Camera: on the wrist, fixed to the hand. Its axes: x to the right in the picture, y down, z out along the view.
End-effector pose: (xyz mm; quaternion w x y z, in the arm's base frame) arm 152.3 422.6 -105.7 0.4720 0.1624 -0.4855 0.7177
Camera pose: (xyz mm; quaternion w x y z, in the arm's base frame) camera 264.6 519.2 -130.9 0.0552 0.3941 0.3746 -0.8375
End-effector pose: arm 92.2 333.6 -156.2 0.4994 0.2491 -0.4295 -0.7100
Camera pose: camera 150.9 323.9 -294.2 0.9360 0.0107 -0.3334 -0.1121
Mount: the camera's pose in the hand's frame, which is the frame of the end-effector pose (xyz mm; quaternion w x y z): -23.6 -88.1 -119.4 0.6929 -0.0393 0.2152 0.6871
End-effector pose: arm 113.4 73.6 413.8 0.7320 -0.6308 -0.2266 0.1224
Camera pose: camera 141.6 -56.4 483.7 0.4470 -0.6478 0.4291 0.4431
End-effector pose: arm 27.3 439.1 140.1 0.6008 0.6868 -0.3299 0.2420
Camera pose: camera 84.8 565.9 83.5 0.3480 0.1735 -0.5807 0.7153
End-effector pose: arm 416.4 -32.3 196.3 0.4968 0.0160 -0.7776 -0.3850
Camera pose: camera 490.6 -154.2 149.3 0.7767 -0.4599 -0.4277 0.0475
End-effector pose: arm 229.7 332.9 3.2 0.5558 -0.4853 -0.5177 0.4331
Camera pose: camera 344.7 285.3 87.4 0.1799 -0.8070 0.0773 0.5572
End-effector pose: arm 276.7 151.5 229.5 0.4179 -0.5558 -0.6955 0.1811
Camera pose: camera 316.1 76.4 353.5 0.2929 -0.9183 -0.0172 0.2657
